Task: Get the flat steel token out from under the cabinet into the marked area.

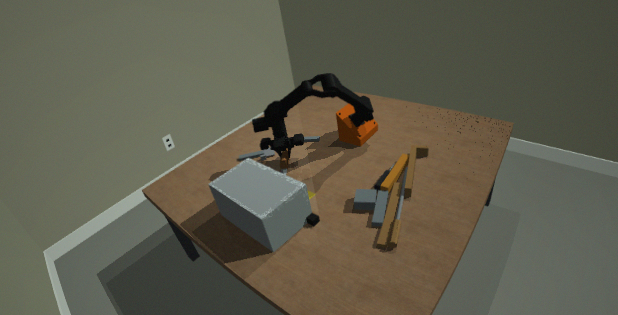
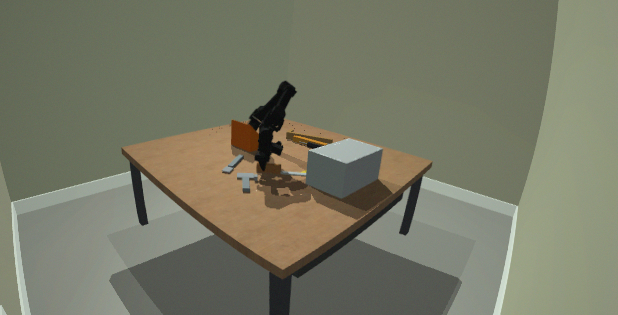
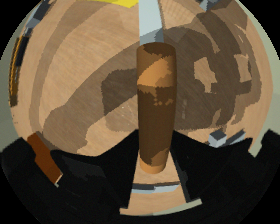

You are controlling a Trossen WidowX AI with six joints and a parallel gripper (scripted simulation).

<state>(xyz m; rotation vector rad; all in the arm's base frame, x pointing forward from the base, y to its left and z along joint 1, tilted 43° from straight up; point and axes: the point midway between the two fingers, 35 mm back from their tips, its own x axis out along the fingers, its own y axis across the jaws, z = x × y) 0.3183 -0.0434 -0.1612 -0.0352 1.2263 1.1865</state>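
The grey t-piece lies 130 mm to the right of my gripper tip and 50 mm ahead of it. The rest, counted from my gripper tip: grey block: 460 mm to the left, 10 mm ahead, 10 mm above; wooden stick: 570 mm to the left; orange bar: 460 mm to the left, 180 mm behind, 10 mm above.
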